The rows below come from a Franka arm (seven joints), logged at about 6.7 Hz.
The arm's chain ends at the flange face. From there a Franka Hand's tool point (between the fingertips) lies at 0.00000 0.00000 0.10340 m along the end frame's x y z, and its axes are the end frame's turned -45 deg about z.
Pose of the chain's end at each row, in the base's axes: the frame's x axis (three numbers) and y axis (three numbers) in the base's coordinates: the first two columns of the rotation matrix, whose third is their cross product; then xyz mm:
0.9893 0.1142 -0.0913 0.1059 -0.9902 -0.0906 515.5 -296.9 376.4
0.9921 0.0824 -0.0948 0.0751 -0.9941 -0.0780 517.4 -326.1 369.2
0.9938 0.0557 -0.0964 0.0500 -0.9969 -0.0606 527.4 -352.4 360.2
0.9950 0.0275 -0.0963 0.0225 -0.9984 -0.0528 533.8 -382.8 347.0
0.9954 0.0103 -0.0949 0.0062 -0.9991 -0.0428 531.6 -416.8 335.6
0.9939 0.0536 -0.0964 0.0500 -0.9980 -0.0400 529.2 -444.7 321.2
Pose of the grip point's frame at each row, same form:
0.6247 0.7809 -0.0005 0.7744 -0.6194 -0.1286 505.1 -288.6 273.9
0.6484 0.7612 -0.0119 0.7546 -0.6447 -0.1222 507.0 -318.8 266.6
0.6674 0.7443 -0.0253 0.7381 -0.6655 -0.1110 517.1 -346.7 257.5
0.6877 0.7254 -0.0308 0.7195 -0.6865 -0.1054 523.7 -377.6 244.2
0.6995 0.7138 -0.0368 0.7082 -0.6992 -0.0974 521.8 -412.5 232.8
0.6674 0.7436 -0.0399 0.7381 -0.6678 -0.0964 519.0 -441.1 218.4

